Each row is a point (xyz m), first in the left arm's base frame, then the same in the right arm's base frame.
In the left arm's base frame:
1: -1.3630 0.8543 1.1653
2: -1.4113 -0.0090 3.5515
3: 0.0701 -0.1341 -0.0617
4: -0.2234 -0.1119 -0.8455
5: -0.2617 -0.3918 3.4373
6: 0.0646 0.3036 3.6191
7: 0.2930 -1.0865 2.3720
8: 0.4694 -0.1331 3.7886
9: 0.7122 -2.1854 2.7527
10: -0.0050 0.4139 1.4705
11: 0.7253 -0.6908 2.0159
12: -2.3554 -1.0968 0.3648
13: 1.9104 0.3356 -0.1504
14: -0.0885 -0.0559 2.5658
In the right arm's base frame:
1: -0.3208 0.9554 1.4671
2: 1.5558 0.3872 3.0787
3: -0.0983 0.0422 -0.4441
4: -0.8690 -0.0722 -0.7508
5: 2.2958 0.1620 2.1391
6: 2.5140 0.9137 2.0370
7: 2.0071 -0.5691 0.9957
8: 2.9841 0.5630 1.8387
9: 2.7639 -1.5429 0.9109
10: 0.8737 0.7539 0.6523
11: 1.9560 -0.1613 0.4468
12: -1.1961 -1.1995 1.6161
13: 0.9549 0.7564 -1.8568
14: 1.7085 0.4120 1.4356

